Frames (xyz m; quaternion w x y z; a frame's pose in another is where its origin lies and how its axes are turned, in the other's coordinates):
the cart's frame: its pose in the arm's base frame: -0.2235 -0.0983 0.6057 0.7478 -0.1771 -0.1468 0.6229
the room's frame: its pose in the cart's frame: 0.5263 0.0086 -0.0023 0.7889 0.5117 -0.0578 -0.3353
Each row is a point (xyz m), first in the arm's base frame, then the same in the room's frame.
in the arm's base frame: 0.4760 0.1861 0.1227
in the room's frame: 0.3009 -0.7514 -0.0055
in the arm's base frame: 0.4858 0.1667 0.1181
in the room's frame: 0.2958 -0.7704 0.0048
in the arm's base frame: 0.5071 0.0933 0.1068
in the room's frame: 0.2647 -0.8305 0.0421
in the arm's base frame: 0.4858 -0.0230 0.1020
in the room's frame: 0.1738 -0.8893 0.0897
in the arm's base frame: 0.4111 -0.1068 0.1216
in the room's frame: 0.0635 -0.8866 0.1185
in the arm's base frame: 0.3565 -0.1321 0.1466
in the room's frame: 0.0064 -0.8572 0.1292
